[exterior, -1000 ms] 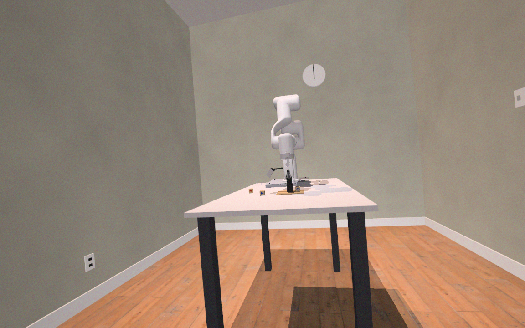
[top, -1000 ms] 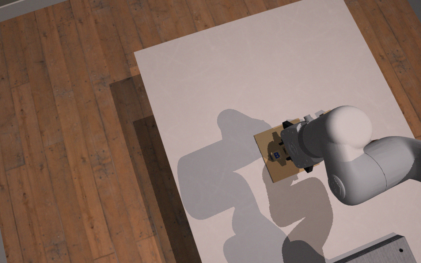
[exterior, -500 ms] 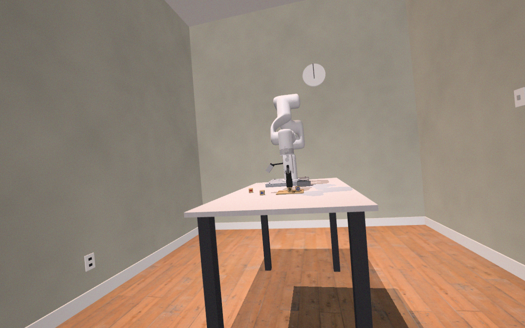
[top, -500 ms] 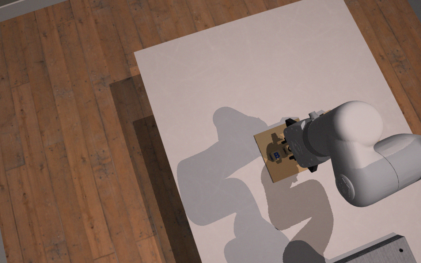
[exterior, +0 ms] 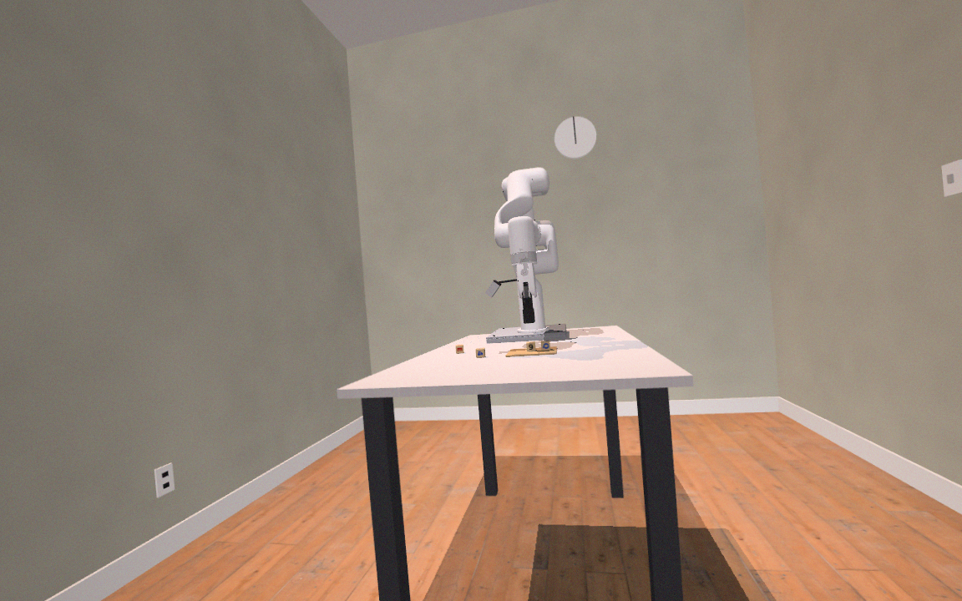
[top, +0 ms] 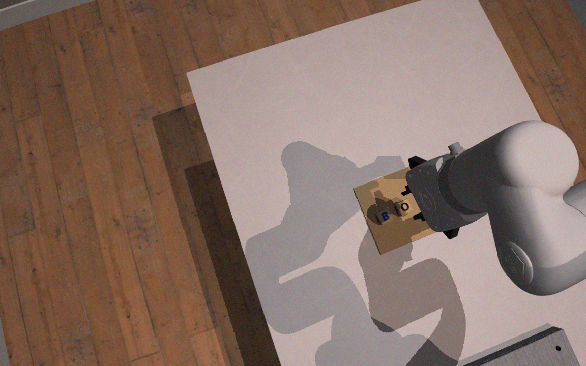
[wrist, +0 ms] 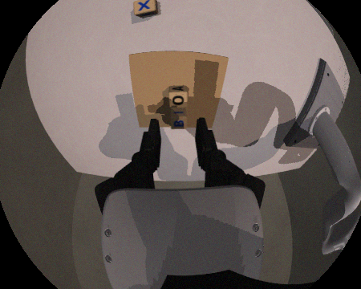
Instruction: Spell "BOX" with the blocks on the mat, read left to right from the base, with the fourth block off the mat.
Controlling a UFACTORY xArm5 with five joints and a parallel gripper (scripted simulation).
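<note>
My gripper is now 10 cm above the tan mat.
</note>
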